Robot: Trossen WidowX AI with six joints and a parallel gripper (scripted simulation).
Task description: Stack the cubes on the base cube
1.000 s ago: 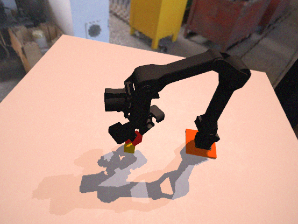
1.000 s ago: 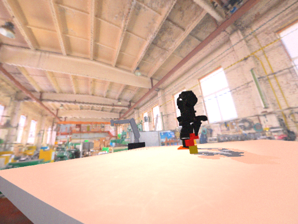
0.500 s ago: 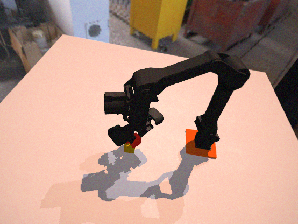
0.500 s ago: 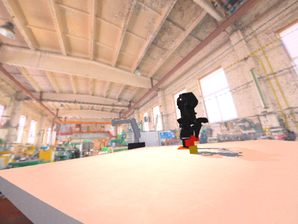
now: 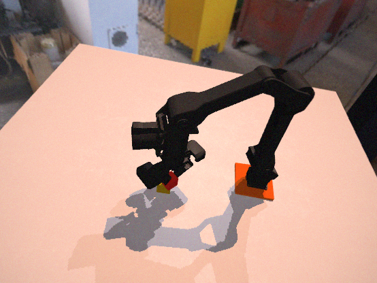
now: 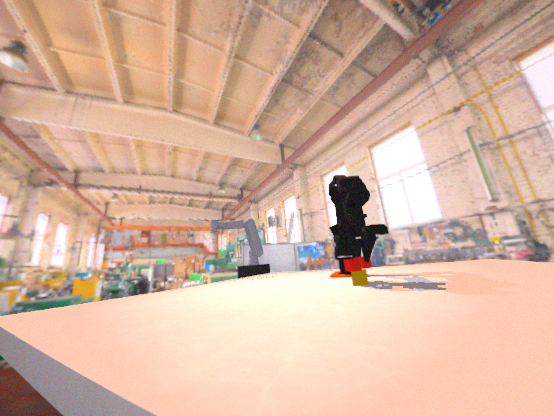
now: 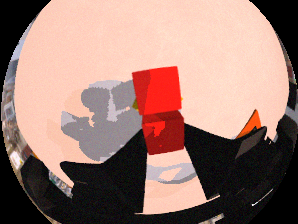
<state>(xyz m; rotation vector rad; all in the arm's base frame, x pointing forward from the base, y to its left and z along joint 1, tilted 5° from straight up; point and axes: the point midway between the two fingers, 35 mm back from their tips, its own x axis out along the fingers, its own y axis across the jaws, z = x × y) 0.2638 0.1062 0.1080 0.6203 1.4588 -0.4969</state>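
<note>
My gripper tip is 4 cm above the yellow base cube, 2 cm short of it and 1 cm to the left of it.
</note>
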